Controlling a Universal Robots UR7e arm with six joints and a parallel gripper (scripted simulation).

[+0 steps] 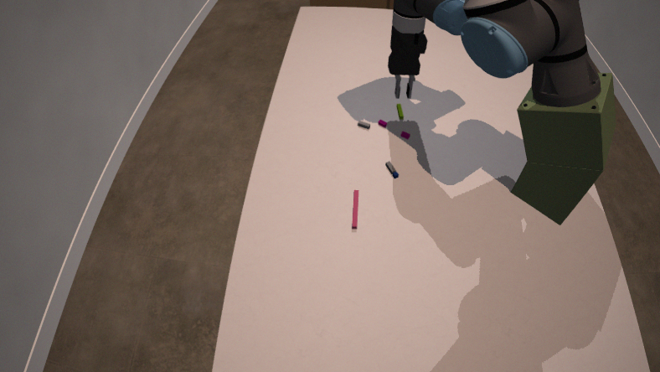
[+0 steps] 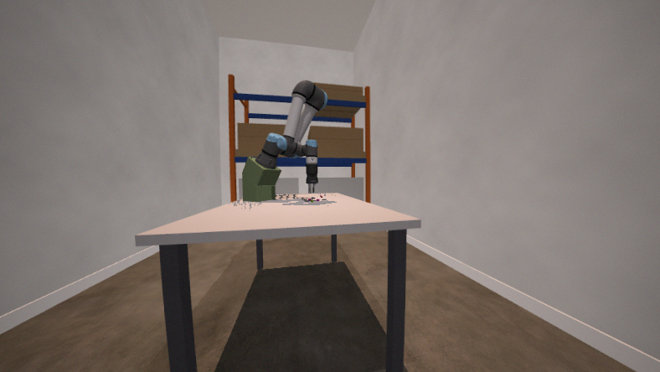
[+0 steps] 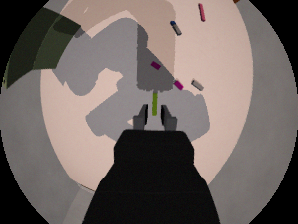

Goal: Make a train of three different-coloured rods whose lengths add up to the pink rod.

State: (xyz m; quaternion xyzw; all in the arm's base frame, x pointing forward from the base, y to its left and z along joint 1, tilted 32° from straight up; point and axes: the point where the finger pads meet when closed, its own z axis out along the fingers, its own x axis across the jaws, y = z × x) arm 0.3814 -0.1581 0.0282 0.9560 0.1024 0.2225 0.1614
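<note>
The lime rod lies 70 mm below my hand. The rest, counted from my hand: pink rod: 310 mm to the left, 100 mm ahead, 70 mm below; then blue rod: 210 mm to the left, 70 mm below, 10 mm ahead; then magenta rod: 90 mm to the left, 70 mm below, 10 mm behind.
</note>
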